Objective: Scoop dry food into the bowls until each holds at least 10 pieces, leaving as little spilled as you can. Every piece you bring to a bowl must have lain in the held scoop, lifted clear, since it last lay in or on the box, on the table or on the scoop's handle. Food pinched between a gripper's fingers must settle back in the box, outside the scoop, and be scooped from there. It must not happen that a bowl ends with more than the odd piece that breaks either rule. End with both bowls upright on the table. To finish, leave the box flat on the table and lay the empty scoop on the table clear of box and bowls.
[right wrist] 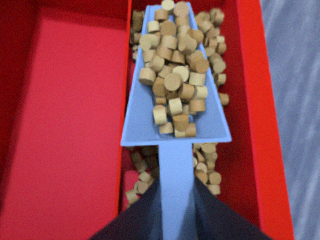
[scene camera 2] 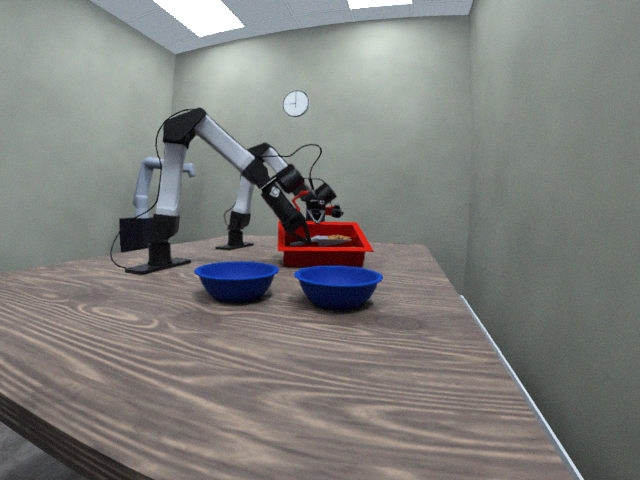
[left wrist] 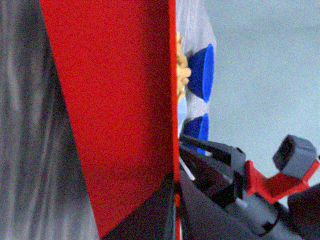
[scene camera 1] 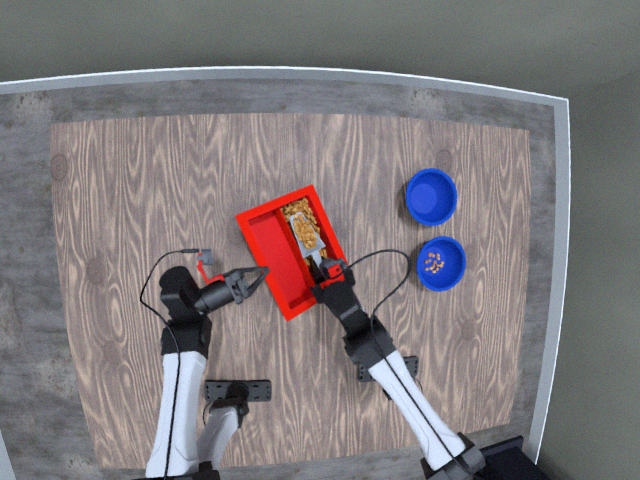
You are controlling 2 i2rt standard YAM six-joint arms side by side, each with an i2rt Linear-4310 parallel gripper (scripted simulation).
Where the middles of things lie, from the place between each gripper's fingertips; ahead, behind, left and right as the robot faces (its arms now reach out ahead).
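Scene:
Red box [scene camera 1: 289, 280]: 3 cm ahead of my right hand [scene camera 2: 309, 242] and 5 cm to the left of it.
The red box is 3 cm ahead of my left hand [scene camera 1: 268, 268], 8 cm to the right of it and 5 cm below it.

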